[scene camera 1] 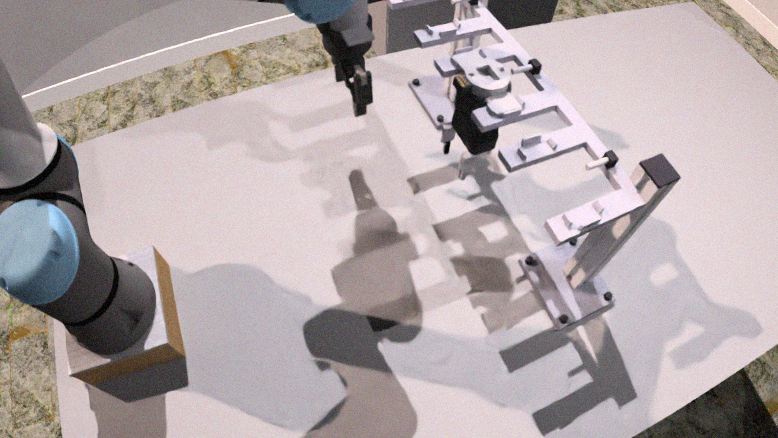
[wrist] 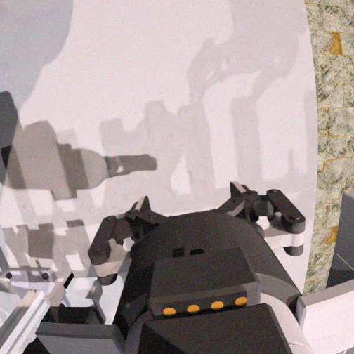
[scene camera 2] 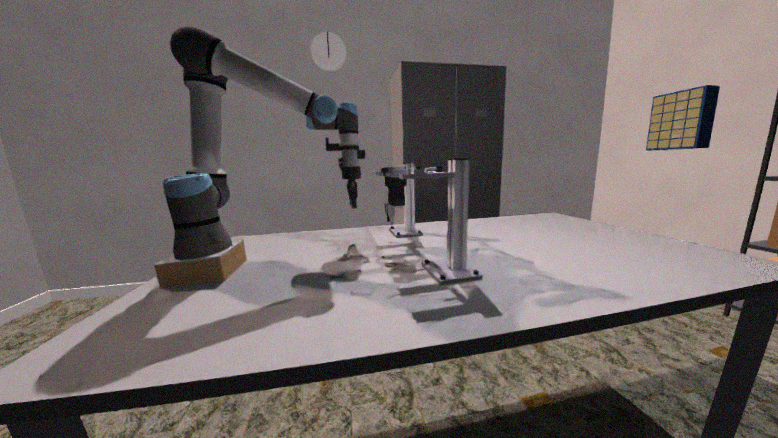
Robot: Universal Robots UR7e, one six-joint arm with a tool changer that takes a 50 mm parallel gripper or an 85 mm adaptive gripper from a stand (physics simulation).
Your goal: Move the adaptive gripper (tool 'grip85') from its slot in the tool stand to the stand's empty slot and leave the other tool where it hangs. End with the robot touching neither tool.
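Frame: origin at the arm's base, x left, y back, z up, level; metres.
Seen in the pictures: hand, its tool point: (scene camera 2: 350, 162); arm's base, origin of its link: (scene camera 1: 113, 307) (scene camera 2: 204, 250).
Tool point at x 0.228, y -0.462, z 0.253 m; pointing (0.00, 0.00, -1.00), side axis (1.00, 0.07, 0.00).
Offsets run from my tool point to a thing's top centre. "pt": to the spot under its first point. Level surfaces: height alone.
The adaptive gripper (scene camera 1: 359, 112) (scene camera 2: 353, 205) (wrist: 189, 195) is mounted on the arm and points down. Its fingers stand apart with nothing between them. It hangs above the table on the robot's side of the tool stand (scene camera 1: 585, 133) (scene camera 2: 458, 217), clear of the prongs. The other tool @(dy -0.147, dx -0.163, dz -0.024 m) (scene camera 1: 473, 122) (scene camera 2: 395, 193), a black gripper under a pale round coupling plate, hangs upright in the stand's middle slot, apart from the arm's gripper. The near slot (scene camera 1: 574, 190) is empty. The far slot, partly cut off at the top of scene camera 1, shows no tool.
The stand's near post @(pt dy -0.265, dx -0.406, dz -0.107 m) (scene camera 1: 626, 228) rises from a bolted base plate @(pt dy -0.270, dx -0.438, dz -0.312 m) (scene camera 1: 585, 304) (scene camera 2: 454, 276). The robot's base block (scene camera 1: 174, 321) (scene camera 2: 231, 263) is at the left of the table @(dz -0.324 m) (scene camera 1: 244, 217) (scene camera 2: 598, 244). A dark cabinet (scene camera 2: 435, 136) stands behind.
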